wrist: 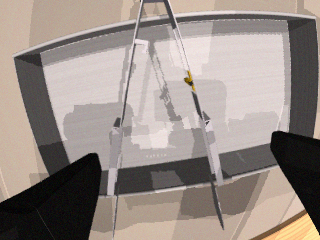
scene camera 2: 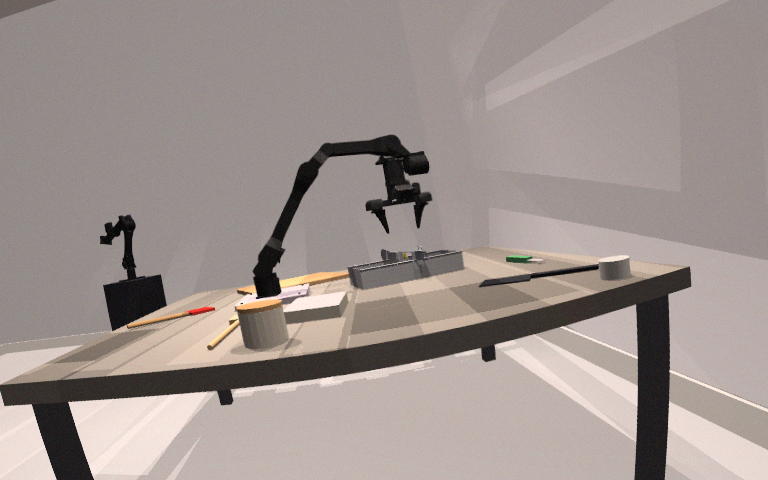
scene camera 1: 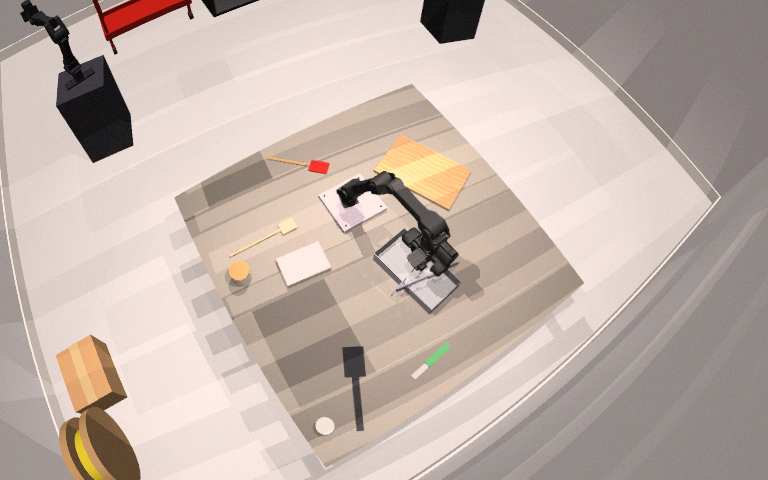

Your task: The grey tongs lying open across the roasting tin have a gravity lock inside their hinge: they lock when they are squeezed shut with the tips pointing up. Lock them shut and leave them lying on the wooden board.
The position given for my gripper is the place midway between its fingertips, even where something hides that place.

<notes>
My gripper (scene camera 2: 403,230) is open and holds nothing. I also see a lidded canister (scene camera 2: 263,325), a white slab (scene camera 1: 301,265), a black spatula (scene camera 1: 353,357), a grey roasting tin (scene camera 1: 392,257) and a wooden board (scene camera 1: 423,171).
The white slab also shows in scene camera 2 (scene camera 2: 320,307). The black spatula also shows in scene camera 2 (scene camera 2: 519,278). My gripper shows as well in the wrist view (wrist: 190,152) and in scene camera 1 (scene camera 1: 422,261). The wrist view misses the lidded canister: it is out of frame. The wrist view does not show the white slab: it is out of frame.
</notes>
